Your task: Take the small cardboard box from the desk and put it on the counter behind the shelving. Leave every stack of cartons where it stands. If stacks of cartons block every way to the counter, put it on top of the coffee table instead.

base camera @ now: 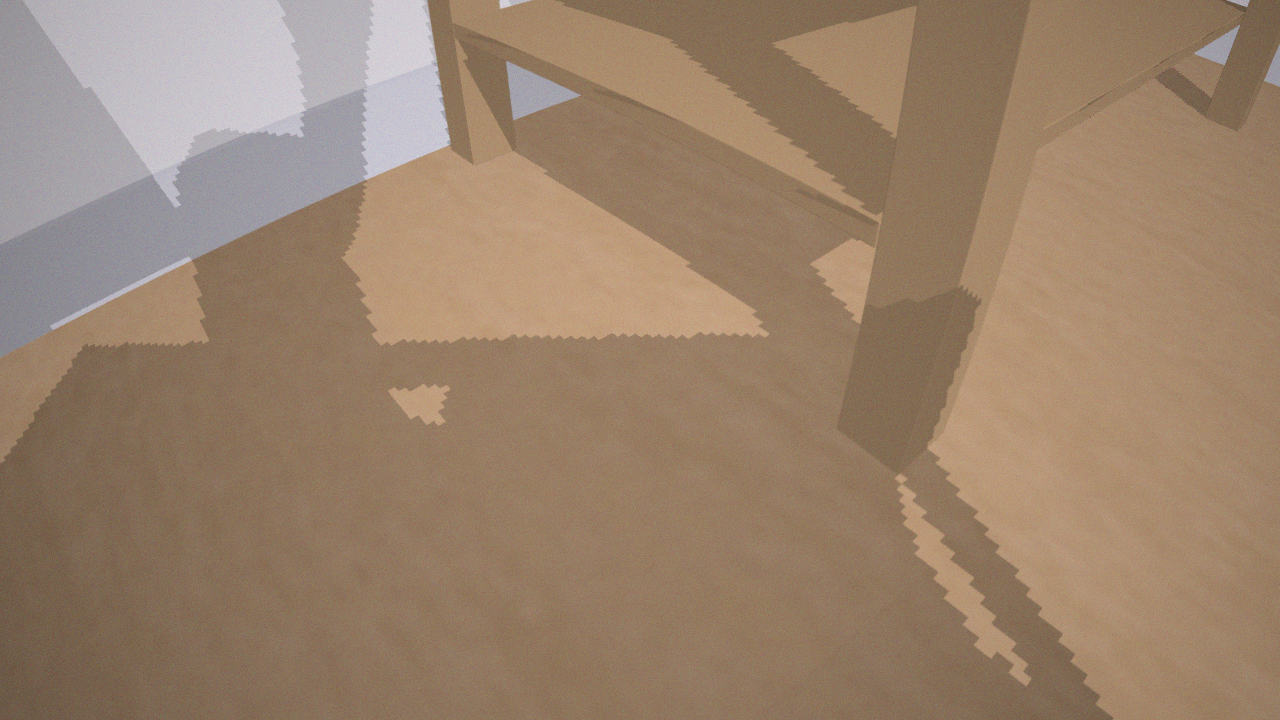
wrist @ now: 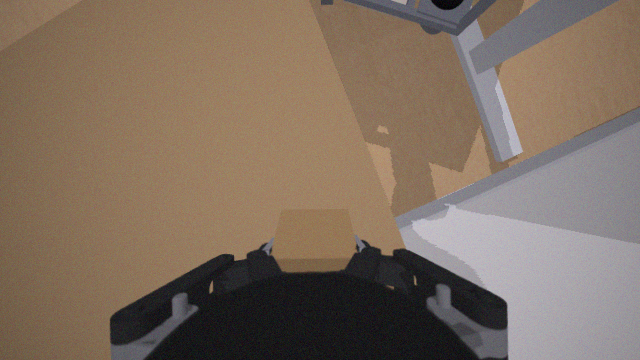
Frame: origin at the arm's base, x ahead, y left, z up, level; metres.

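Seen in the pictures: gripper, fingertip midpoint: point(wrist: 315, 247).
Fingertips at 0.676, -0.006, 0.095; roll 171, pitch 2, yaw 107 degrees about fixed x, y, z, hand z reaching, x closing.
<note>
Offsets run from my fingertips to a thing's top centre, as dx, dy, dz. "*": to the spot under its first point. Level surfaces: height alone.
The small cardboard box {+0.017, +0.005, +0.041} point(wrist: 315, 232) is between the fingers of my gripper point(wrist: 315, 247), which is shut on it at the bottom middle of the wrist view. The box is over a broad, flat brown top {dz -0.043} point(wrist: 150, 150) that fills the left and middle of that view. The box's underside is hidden, so I cannot tell whether it touches the top. In the base camera, wooden furniture {* -0.288, -0.125, -0.314} point(base camera: 939, 197) with thick legs and a low board stands close in front. I cannot tell from these frames whether it is the counter or the coffee table.
A pale wall point(wrist: 560, 290) point(base camera: 223, 80) runs beside the brown top at the wrist view's lower right and at the base camera's upper left. Part of my base point(wrist: 457, 25) shows at the wrist view's top. A grey post point(wrist: 490, 100) lies between it and the wall.
</note>
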